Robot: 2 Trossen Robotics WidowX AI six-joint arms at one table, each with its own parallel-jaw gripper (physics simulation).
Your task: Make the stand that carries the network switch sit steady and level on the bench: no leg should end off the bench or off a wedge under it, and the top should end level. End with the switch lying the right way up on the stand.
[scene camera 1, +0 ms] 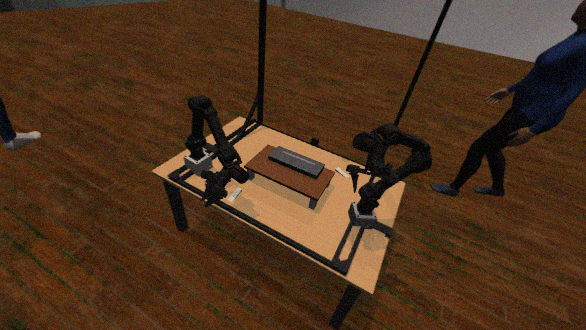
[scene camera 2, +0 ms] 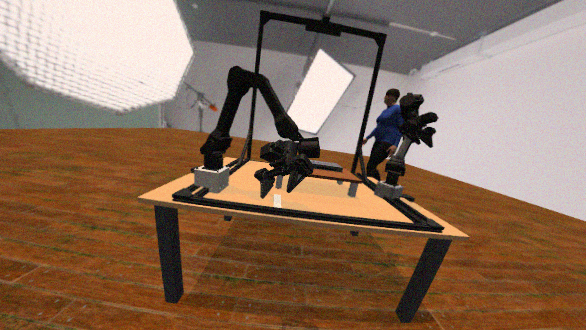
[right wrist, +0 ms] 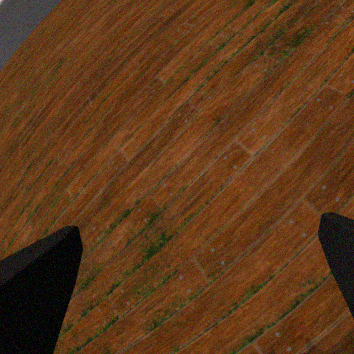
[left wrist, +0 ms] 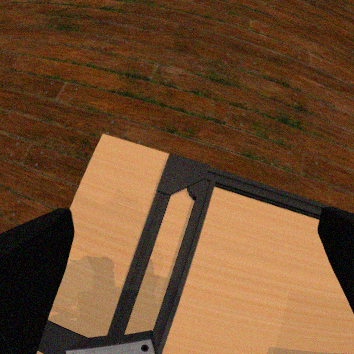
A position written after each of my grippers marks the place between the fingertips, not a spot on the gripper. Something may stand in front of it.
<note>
My left gripper (scene camera 1: 366, 195) is open, with nothing in its grasp. My right gripper (scene camera 2: 274, 195) is open, holding nothing. A dark grey network switch (scene camera 1: 302, 164) sits on a brown stand (scene camera 1: 260, 164).
My left gripper shows as well in scene camera 2 (scene camera 2: 425, 145) and in the left wrist view (left wrist: 201, 222). My right gripper shows as well in scene camera 1 (scene camera 1: 203, 203) and in the right wrist view (right wrist: 202, 233). The right wrist view misses the brown stand: it is out of frame. The right wrist view misses the dark grey network switch: it is out of frame.
</note>
